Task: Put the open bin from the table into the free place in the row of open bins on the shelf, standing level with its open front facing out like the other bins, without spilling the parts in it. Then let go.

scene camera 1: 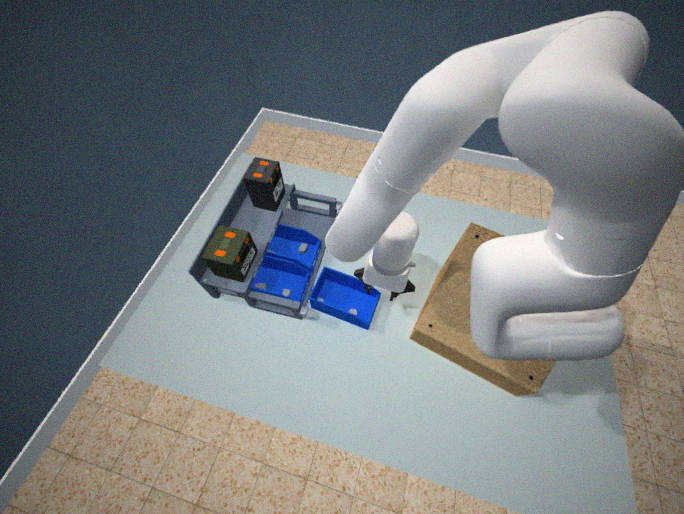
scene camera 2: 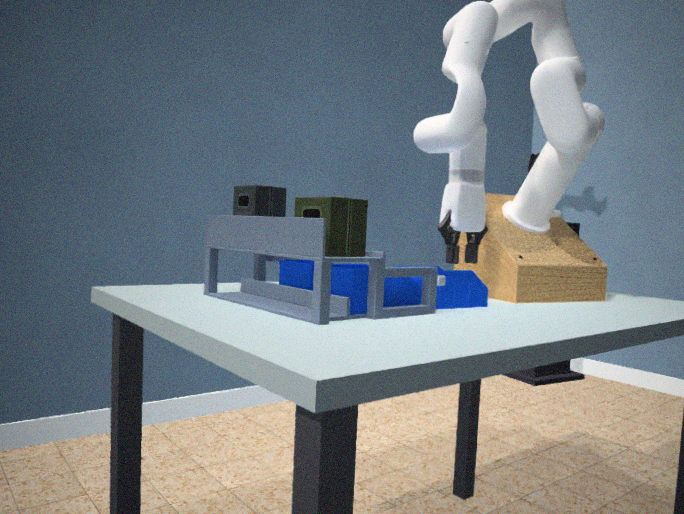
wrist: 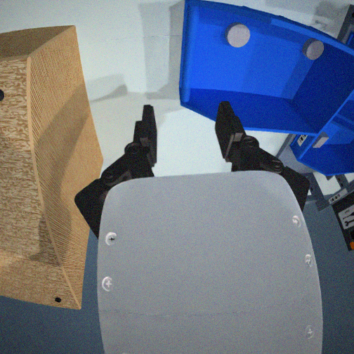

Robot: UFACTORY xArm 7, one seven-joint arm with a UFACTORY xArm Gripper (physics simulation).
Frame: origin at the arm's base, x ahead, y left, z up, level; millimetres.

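Seen in the pictures: gripper, between the fingertips: (scene camera 1: 380, 292) (scene camera 2: 461, 263); arm's base, origin of its link: (scene camera 2: 525, 218).
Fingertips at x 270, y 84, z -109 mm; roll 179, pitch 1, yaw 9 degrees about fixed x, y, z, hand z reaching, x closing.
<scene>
Offsets run from my fingertips to a thing's top centre. "spot": to the spot under its first point.
The blue open bin {spot: dx +90, dy +36, dz -80 mm} (scene camera 1: 343, 301) (scene camera 2: 468, 288) (wrist: 270, 65) stands level on the table in front of the shelf, with two round grey parts inside. The grey shelf (scene camera 1: 309, 221) (scene camera 2: 265, 234) holds two blue bins side by side; one bin {spot: dx +308, dy -54, dz -74 mm} (scene camera 1: 293, 247) is next to the free place, the other bin {spot: dx +286, dy +63, dz -74 mm} (scene camera 1: 279, 280) is at the near end frame. The free place is at the far end of the row in scene camera 1. My gripper (scene camera 1: 381, 293) (scene camera 2: 461, 260) (wrist: 185, 115) is partly open and empty, pointing down above the bin's end away from the shelf.
A dark box {dx +420, dy -126, dz +141 mm} (scene camera 1: 266, 190) (scene camera 2: 259, 200) and a green box {dx +376, dy +100, dz +116 mm} (scene camera 1: 229, 251) (scene camera 2: 347, 223) stand on the shelf's rear level, behind the bins. The wooden robot base (scene camera 1: 464, 342) (scene camera 2: 558, 284) (wrist: 60, 130) stands on the other side of the gripper from the shelf.
</scene>
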